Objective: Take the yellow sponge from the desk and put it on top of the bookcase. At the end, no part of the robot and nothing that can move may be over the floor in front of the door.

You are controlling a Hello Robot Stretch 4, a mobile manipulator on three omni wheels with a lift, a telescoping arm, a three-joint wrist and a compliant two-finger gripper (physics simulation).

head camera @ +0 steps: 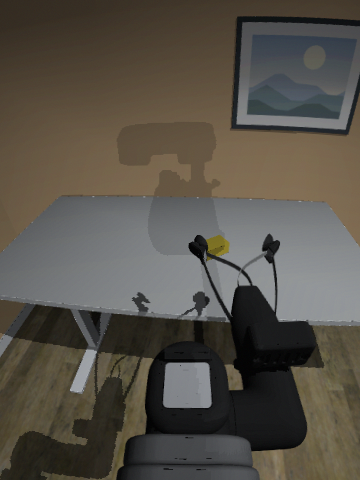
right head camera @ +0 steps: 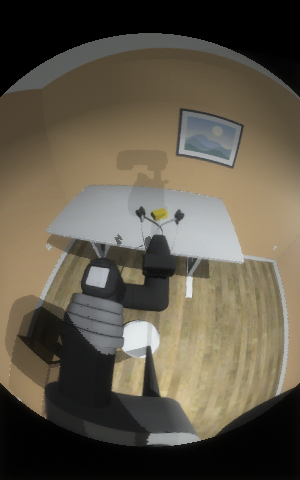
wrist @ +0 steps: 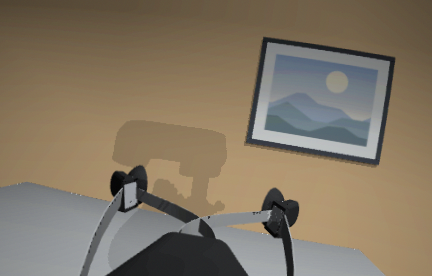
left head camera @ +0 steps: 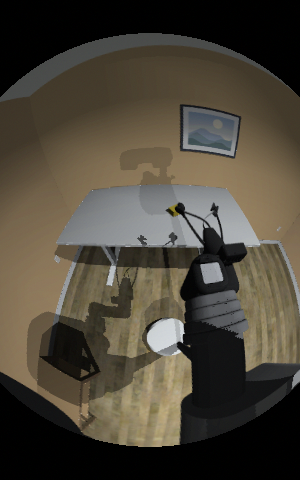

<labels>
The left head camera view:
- gripper: 195, 204
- grey desk: 135, 215
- framed mountain picture: 202, 129
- low wooden table: 67, 386
</labels>
